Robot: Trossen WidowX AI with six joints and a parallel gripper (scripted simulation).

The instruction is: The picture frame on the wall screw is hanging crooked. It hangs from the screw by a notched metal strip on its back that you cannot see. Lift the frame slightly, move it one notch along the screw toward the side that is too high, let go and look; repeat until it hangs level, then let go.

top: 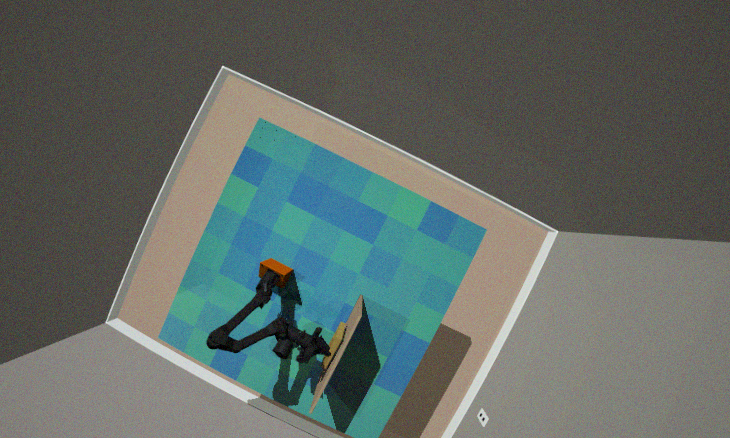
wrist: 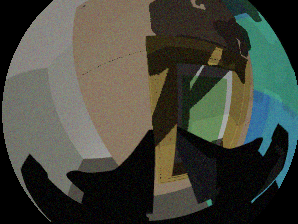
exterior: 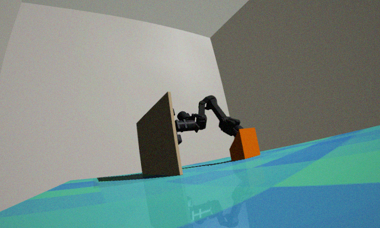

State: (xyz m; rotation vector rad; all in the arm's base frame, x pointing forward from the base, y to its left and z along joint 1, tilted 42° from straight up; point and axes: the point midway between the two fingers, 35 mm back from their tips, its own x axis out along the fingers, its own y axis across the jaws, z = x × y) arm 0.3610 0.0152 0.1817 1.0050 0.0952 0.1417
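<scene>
Now: gripper tip 50 mm above the picture frame, 10 mm to the right of it and 10 mm short of it. Round my gripper tip: wall panel 70 mm below, 20 mm ahead.
</scene>
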